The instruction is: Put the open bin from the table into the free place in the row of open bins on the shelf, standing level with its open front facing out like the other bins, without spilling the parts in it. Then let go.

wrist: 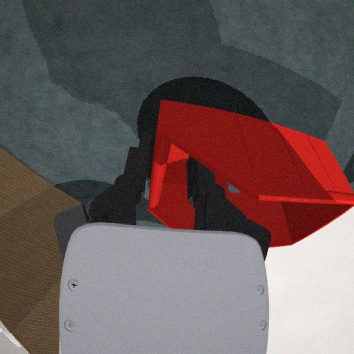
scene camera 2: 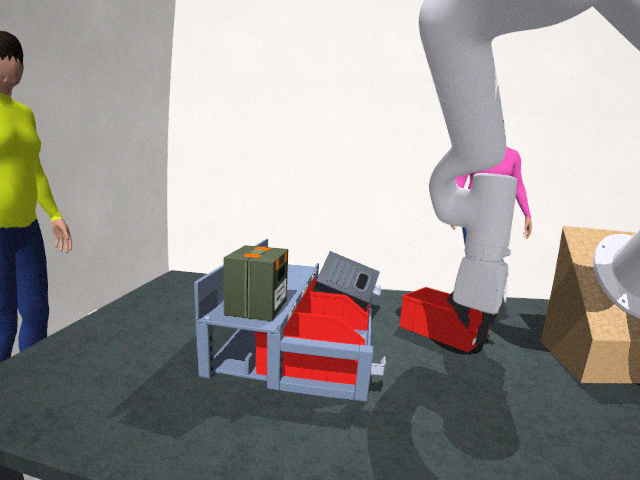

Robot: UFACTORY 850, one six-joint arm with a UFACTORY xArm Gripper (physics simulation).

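The red open bin (scene camera 2: 429, 312) (wrist: 246, 151) rests on the dark table (scene camera 2: 154, 413) to the right of the shelf. My gripper (scene camera 2: 472, 323) (wrist: 169, 147) is down at the bin's near end. Its fingers stand partly open and straddle the bin's end wall, one outside and one inside, with a gap around the wall. A small grey part (wrist: 232, 188) shows inside the bin. The grey shelf (scene camera 2: 273, 361) holds red bins (scene camera 2: 330, 310) on its right side. Its lower left compartment (scene camera 2: 232, 367) is empty.
A green box (scene camera 2: 255, 281) stands on the shelf top and a grey keypad device (scene camera 2: 349, 276) leans at its back right. A cardboard block (scene camera 2: 584, 310) (wrist: 28, 228) stands right of the bin. One person in yellow (scene camera 2: 20, 180) stands at the left; another in pink (scene camera 2: 514, 175) is behind my arm.
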